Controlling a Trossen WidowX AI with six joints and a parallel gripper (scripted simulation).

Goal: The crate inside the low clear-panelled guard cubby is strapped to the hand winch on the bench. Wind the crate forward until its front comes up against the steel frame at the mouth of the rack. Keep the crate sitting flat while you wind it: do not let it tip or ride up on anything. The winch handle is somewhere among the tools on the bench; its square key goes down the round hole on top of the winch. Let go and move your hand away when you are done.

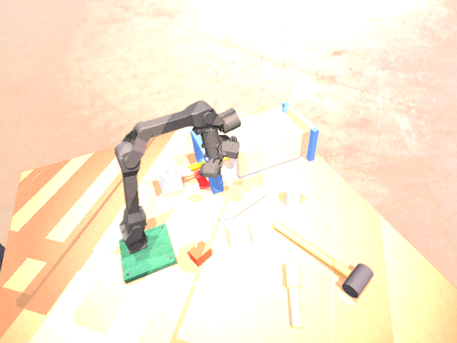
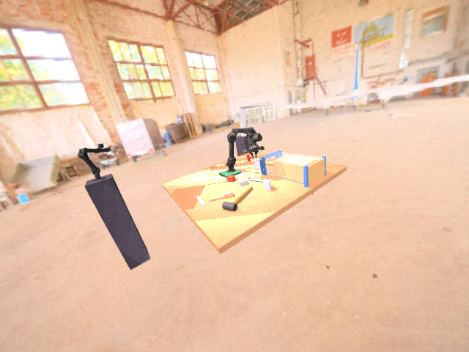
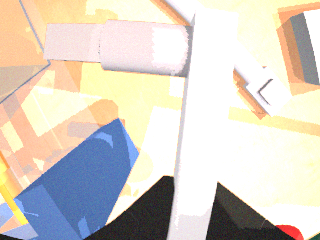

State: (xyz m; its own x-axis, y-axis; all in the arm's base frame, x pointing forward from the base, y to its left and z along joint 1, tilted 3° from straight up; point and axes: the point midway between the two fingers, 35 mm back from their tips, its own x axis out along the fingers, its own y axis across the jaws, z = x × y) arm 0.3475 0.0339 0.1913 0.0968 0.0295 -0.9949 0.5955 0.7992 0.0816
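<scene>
Right now my gripper tip is 2 cm past the white crank handle and 1 cm below it. Also, from my gripper tip: blue steel frame: 19 cm to the left, 7 cm below; then hand winch: 18 cm behind, 19 cm to the left, 14 cm below; then red grip: 6 cm behind, 1 cm above.
</scene>
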